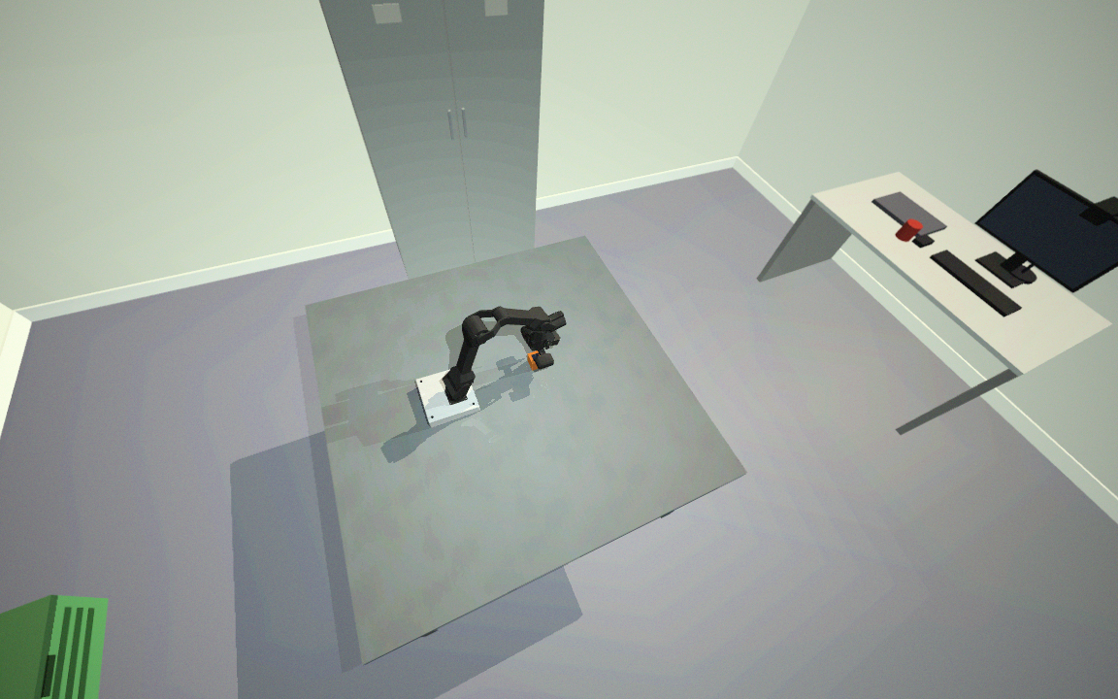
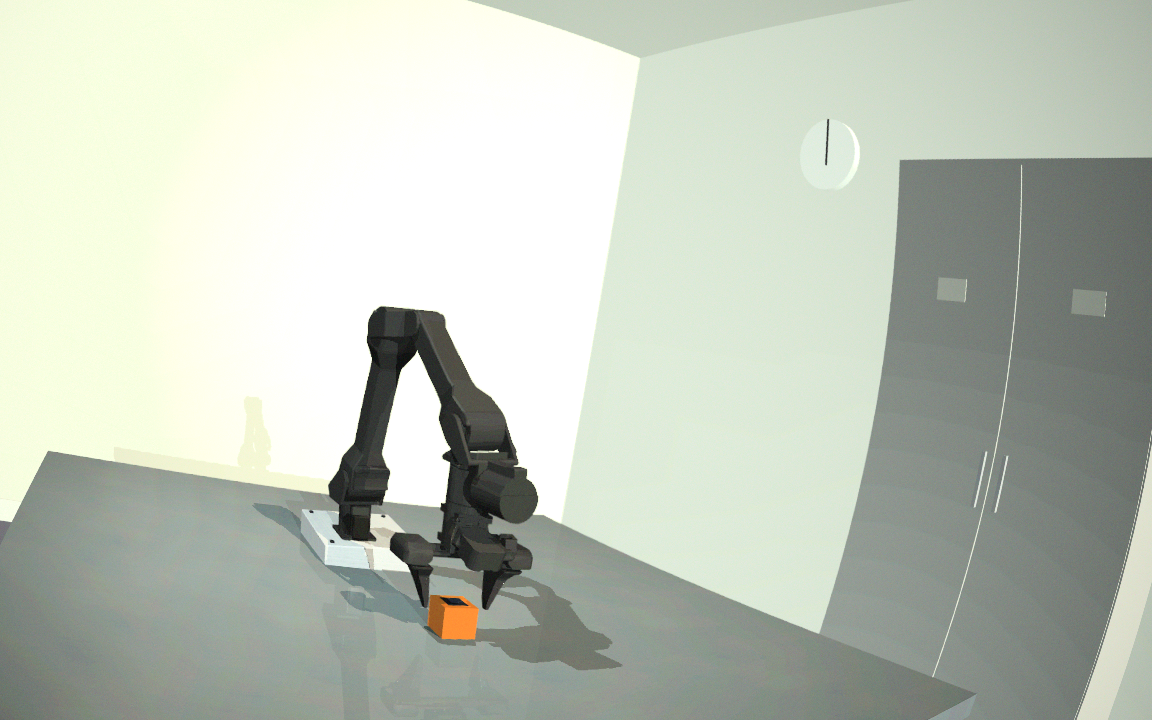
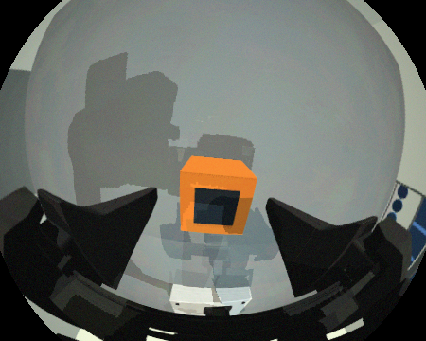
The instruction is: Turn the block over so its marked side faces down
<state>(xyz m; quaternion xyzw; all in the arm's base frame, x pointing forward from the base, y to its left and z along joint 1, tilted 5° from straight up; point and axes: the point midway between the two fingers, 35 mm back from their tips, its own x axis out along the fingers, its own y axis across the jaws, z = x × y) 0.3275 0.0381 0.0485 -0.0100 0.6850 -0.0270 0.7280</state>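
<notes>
Now: the orange block right at my gripper tip.
</notes>
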